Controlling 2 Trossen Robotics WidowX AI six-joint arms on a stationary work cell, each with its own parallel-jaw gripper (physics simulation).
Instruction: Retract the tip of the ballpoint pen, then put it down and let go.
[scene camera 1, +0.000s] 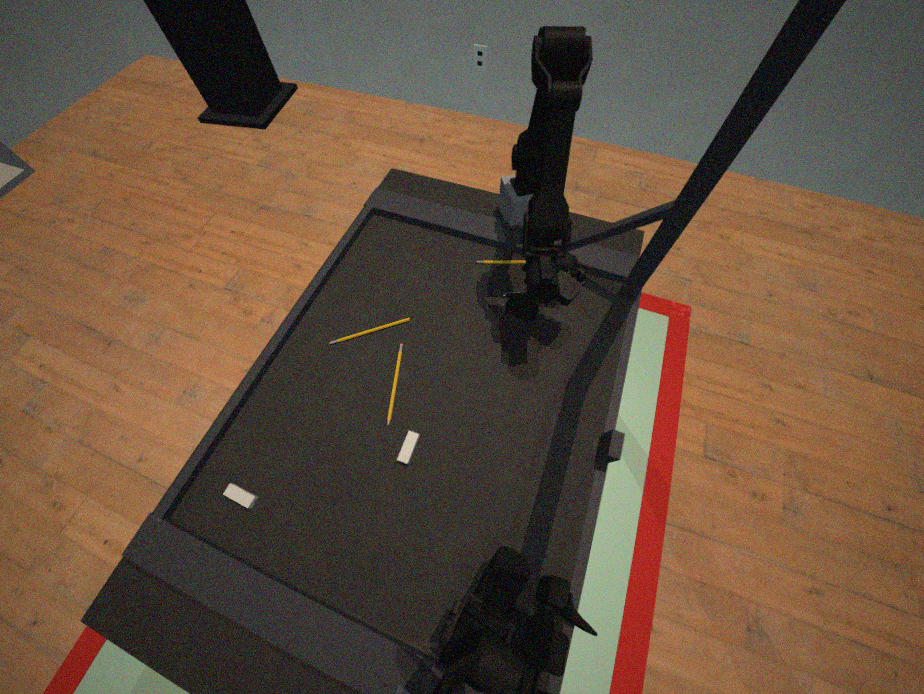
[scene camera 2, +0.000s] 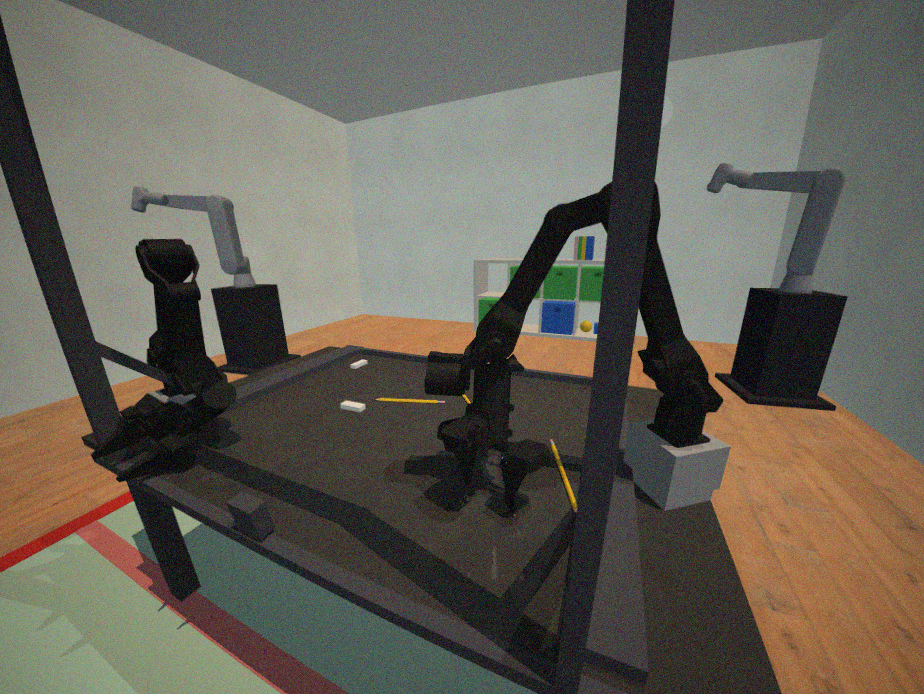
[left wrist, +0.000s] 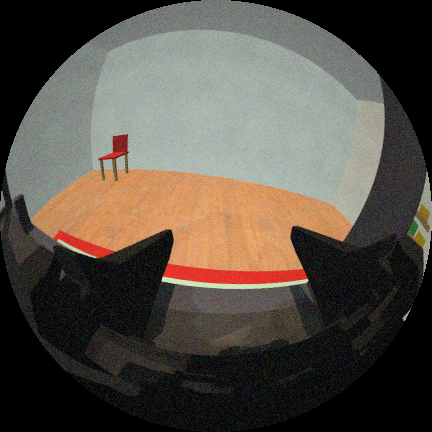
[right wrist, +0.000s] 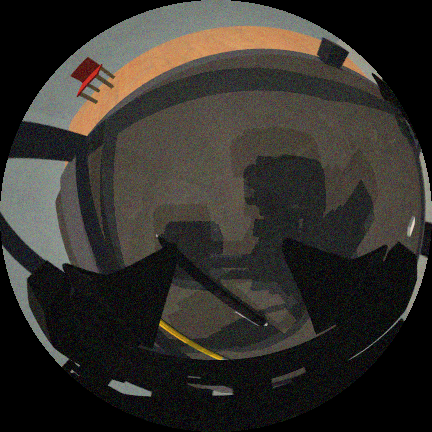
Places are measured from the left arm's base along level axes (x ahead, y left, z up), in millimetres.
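Pixels of known places: left gripper, fingertip midpoint: (scene camera 1: 590, 670) (scene camera 2: 104, 468) (left wrist: 233, 234); right gripper, fingertip midpoint: (scene camera 1: 543, 306) (scene camera 2: 486, 493) (right wrist: 231, 247); right arm's base, origin of the base link: (scene camera 1: 525, 185) (scene camera 2: 677, 433).
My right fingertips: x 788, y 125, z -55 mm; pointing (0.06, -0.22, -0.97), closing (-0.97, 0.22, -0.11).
Behind a point stands the place of what it marks.
A dark ballpoint pen (right wrist: 220, 290) @(x 805, y 161, z -53 mm) with a silver clip lies diagonally on the dark table in the right wrist view. One end shows past the tip of the finger on the left, and the clip end lies between the fingers. Whether its writing tip is out is too small to tell. My right gripper (right wrist: 231, 247) @(x 788, y 125, z -55 mm) (scene camera 2: 484, 499) @(x 788, y 125, z -55 mm) is open, pointing down low over the table, with its fingers spread apart around part of the pen. My left gripper (left wrist: 233, 234) @(x 207, y -193, z -29 mm) is open and empty, far from the pen at the opposite end of the table, facing out over its edge.
A yellow pencil (scene camera 1: 501, 261) @(x 862, y 271, z -52 mm) (scene camera 2: 563, 474) @(x 884, y 229, z -53 mm) (right wrist: 187, 342) @(x 872, y 251, z -53 mm) lies close to the right gripper. Two more pencils (scene camera 1: 369, 330) @(x 539, y 451, z -52 mm) (scene camera 1: 394, 384) @(x 456, y 327, z -53 mm) and two white blocks (scene camera 1: 407, 447) @(x 358, y 231, z -47 mm) (scene camera 1: 239, 495) @(x 130, y 461, z -48 mm) lie on the table. A dark frame post (scene camera 2: 623, 298) @(x 967, y -65, z 295 mm) stands beside the right arm.
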